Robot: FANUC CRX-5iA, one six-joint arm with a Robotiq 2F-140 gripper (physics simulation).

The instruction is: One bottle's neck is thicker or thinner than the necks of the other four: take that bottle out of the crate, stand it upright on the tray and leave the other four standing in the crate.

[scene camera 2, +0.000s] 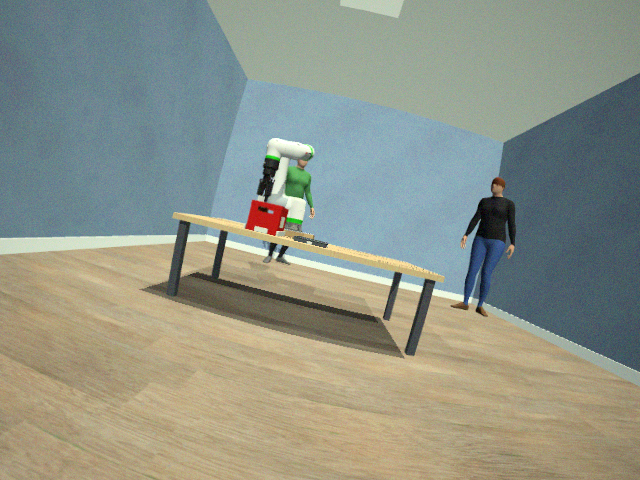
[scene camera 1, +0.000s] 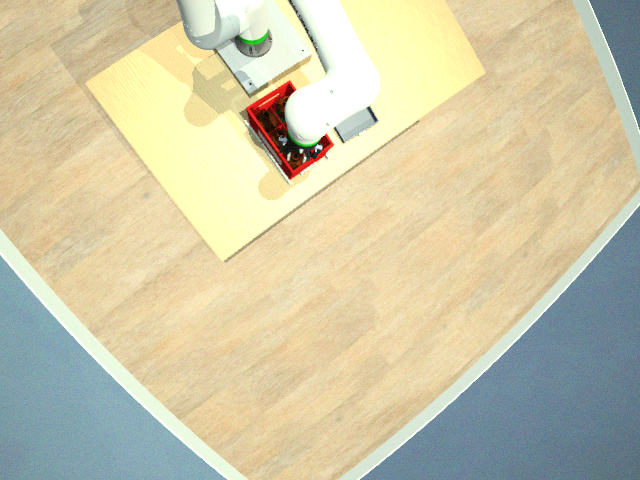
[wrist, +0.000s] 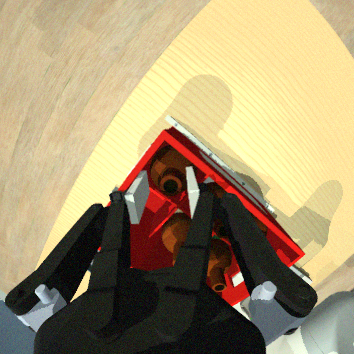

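The red crate stands on the table and holds brown bottles. One bottle stands upright in a corner cell; its round mouth looks wider than that of another bottle in the wrist view. A further bottle stands in a middle cell, partly behind a finger. The remaining bottles are partly hidden by the fingers and the arm. My gripper is partly open and empty, its fingertips around the corner bottle's mouth in the wrist view, low at the crate's top. The grey tray lies beside the crate.
The robot's base plate is behind the crate. The white arm reaches over the crate and hides part of it. Red dividers split the crate into cells. A person in green and a person in black stand beyond the table.
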